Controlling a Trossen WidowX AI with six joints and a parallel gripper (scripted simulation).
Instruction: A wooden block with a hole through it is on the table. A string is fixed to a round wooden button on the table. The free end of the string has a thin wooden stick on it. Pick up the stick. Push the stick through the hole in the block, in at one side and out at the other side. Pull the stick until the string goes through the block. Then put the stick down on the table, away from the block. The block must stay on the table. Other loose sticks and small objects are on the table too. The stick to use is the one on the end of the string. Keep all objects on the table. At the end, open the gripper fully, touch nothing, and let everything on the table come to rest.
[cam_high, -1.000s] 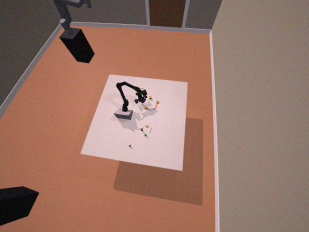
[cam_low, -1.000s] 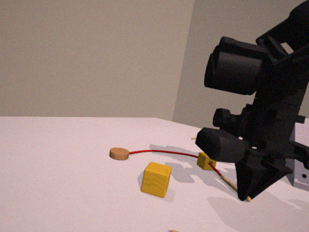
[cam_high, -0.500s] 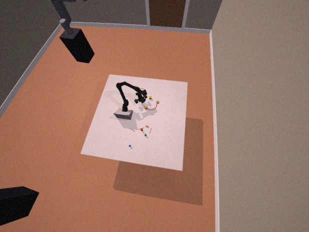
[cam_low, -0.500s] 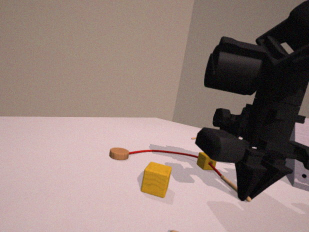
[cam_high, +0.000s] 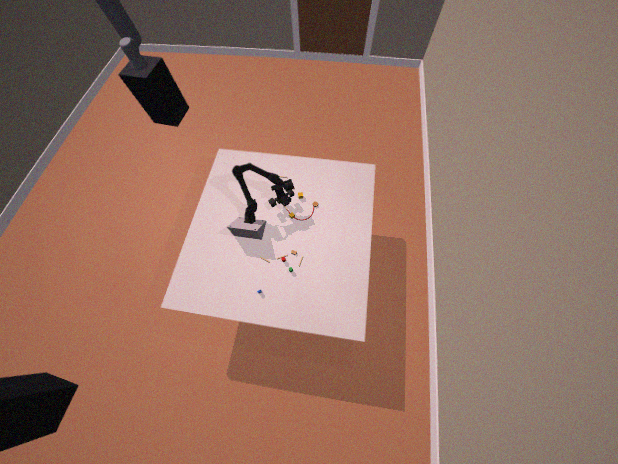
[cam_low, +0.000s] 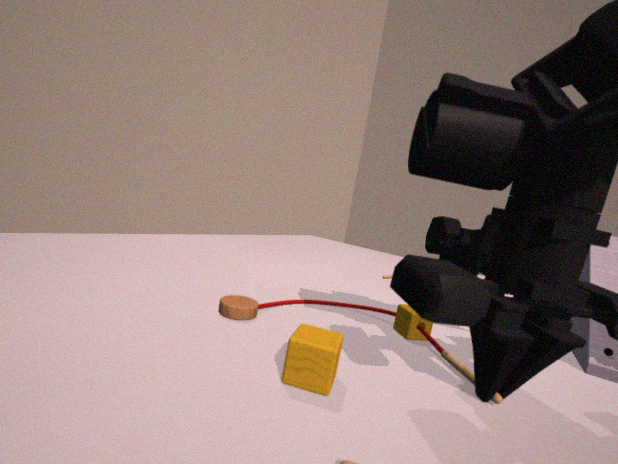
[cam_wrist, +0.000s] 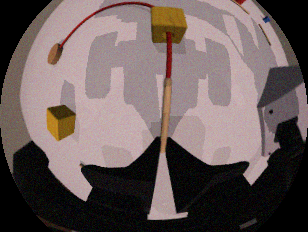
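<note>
Now: the thin wooden stick 30 mm to the right of my gripper tip, 30 mm ahead of it and 10 mm above it. Also, from my gripper tip: short wooden piece 350 mm to the right, 180 mm ahead, 10 mm above; yellow block 110 mm ahead, 90 mm to the left, 20 mm above; round wooden button 230 mm ahead, 50 mm to the left, 10 mm above.
</note>
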